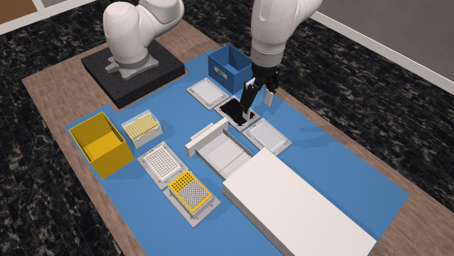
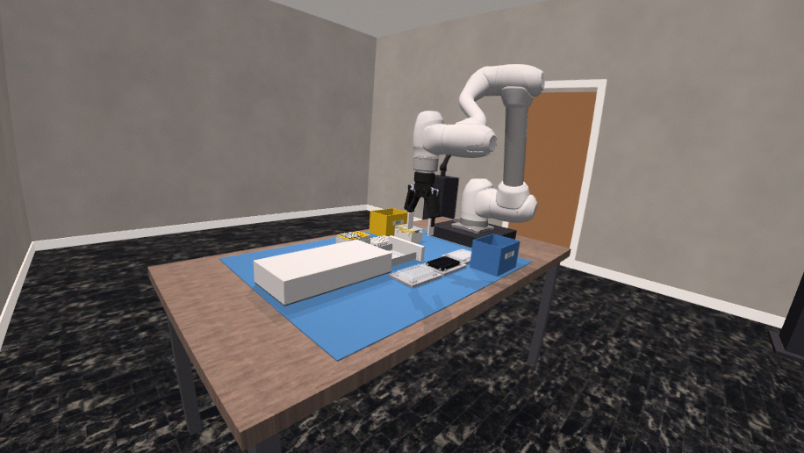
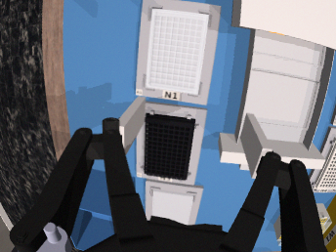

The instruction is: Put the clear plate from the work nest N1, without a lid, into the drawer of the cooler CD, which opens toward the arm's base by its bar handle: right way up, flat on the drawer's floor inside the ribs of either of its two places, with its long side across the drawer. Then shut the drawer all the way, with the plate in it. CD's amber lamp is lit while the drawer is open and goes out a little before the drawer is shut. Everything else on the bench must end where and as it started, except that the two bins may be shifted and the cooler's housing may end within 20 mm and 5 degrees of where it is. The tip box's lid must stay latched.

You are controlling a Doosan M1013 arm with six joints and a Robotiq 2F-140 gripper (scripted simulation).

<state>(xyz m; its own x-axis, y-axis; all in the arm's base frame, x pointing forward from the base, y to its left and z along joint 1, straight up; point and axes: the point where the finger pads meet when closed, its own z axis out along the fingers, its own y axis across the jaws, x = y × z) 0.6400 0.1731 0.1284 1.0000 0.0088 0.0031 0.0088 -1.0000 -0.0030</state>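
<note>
Now: the clear plate 170 mm below my hand, 40 mm to the left of it and 40 mm ahead of it. From my hand the other things lie so: black plate: 160 mm below, 130 mm behind, 30 mm to the left; work nest N1: 180 mm below, 40 mm to the left, 40 mm ahead; drawer: 160 mm below, 150 mm to the right, 30 mm ahead.
</note>
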